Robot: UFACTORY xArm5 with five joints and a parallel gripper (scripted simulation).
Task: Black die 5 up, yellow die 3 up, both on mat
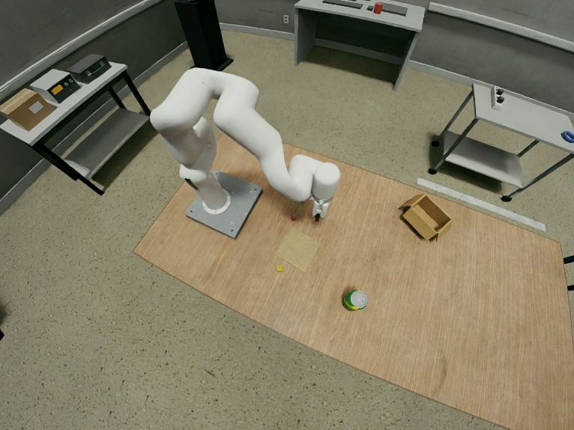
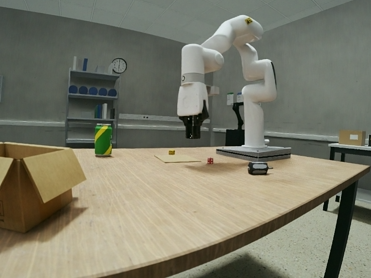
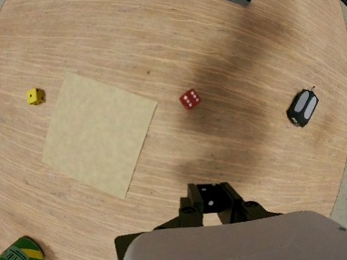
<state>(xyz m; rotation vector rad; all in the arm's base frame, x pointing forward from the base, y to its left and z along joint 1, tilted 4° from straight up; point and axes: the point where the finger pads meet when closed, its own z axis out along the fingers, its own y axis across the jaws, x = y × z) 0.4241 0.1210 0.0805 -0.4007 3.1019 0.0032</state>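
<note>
Now: hand 10 mm above the black die. Also, from my hand: small black device (140 mm behind, 160 mm to the left, 90 mm below); then tan mat (20 mm behind, 140 mm to the right, 110 mm below); then red die (90 mm behind, 20 mm to the right, 100 mm below).
</note>
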